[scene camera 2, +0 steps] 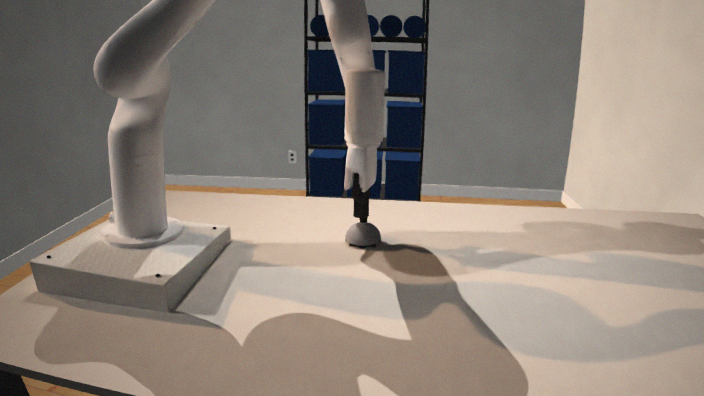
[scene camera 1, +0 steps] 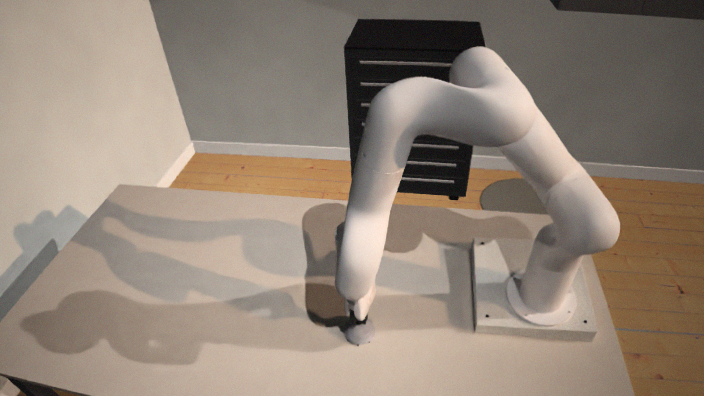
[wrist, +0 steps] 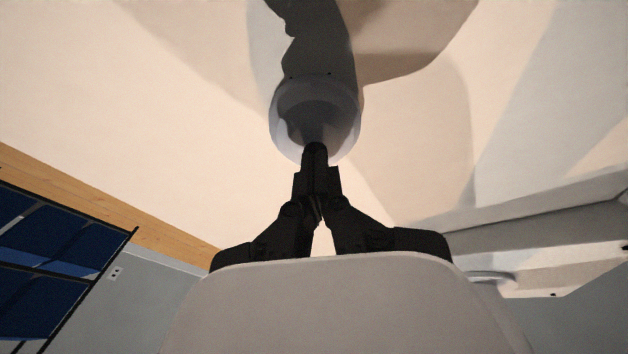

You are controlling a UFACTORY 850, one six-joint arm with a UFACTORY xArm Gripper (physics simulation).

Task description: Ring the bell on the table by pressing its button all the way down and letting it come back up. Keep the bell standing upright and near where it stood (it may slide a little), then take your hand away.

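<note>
The bell [scene camera 1: 360, 333] [scene camera 2: 363, 235] [wrist: 320, 95] is a grey dome that stands upright on the table [scene camera 1: 420, 365] [scene camera 2: 310, 295] [wrist: 125, 130]. My gripper [scene camera 1: 358, 320] [scene camera 2: 363, 220] [wrist: 318, 166] is shut with nothing between its black fingers. It points down, and its fingertips are at the top centre of the dome, where they appear to touch. The bell's button is hidden under the fingertips in all three views, so its height cannot be seen.
The arm's base plate [scene camera 1: 485, 280] [scene camera 2: 100, 292] stands on the table to one side of the bell. A black drawer cabinet [scene camera 1: 415, 35] stands on the floor beyond the table. A shelf rack [scene camera 2: 424, 125] with blue boxes stands by the wall.
</note>
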